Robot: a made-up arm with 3 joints. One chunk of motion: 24 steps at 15 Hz.
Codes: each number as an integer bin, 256 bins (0 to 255) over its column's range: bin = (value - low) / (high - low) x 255, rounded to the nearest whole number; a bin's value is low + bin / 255 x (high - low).
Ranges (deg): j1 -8..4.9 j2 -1.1..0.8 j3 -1.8..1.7
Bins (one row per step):
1: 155 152 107
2: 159 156 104
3: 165 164 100
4: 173 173 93
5: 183 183 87
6: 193 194 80
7: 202 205 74
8: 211 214 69
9: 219 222 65
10: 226 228 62
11: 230 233 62
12: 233 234 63
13: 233 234 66
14: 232 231 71
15: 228 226 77
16: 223 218 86
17: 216 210 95
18: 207 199 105
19: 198 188 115
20: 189 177 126
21: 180 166 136
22: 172 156 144
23: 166 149 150
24: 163 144 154
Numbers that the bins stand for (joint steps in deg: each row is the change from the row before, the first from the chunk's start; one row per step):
1: -0.159 0.033 -0.331
2: 0.044 0.062 -0.373
3: 0.347 0.122 -0.427
4: 0.752 0.189 -0.524
5: 1.258 0.264 -0.606
6: 1.764 0.345 -0.702
7: 2.219 0.427 -0.784
8: 2.674 0.495 -0.853
9: 3.079 0.554 -0.908
10: 3.433 0.599 -0.949
11: 3.635 0.636 -0.949
12: 3.787 0.644 -0.935
13: 3.787 0.644 -0.894
14: 3.736 0.621 -0.825
15: 3.534 0.584 -0.743
16: 3.281 0.524 -0.620
17: 2.927 0.465 -0.496
18: 2.472 0.383 -0.359
19: 2.016 0.301 -0.222
20: 1.561 0.219 -0.071
21: 1.106 0.137 0.067
22: 0.701 0.062 0.176
23: 0.398 0.010 0.259
24: 0.246 -0.027 0.314

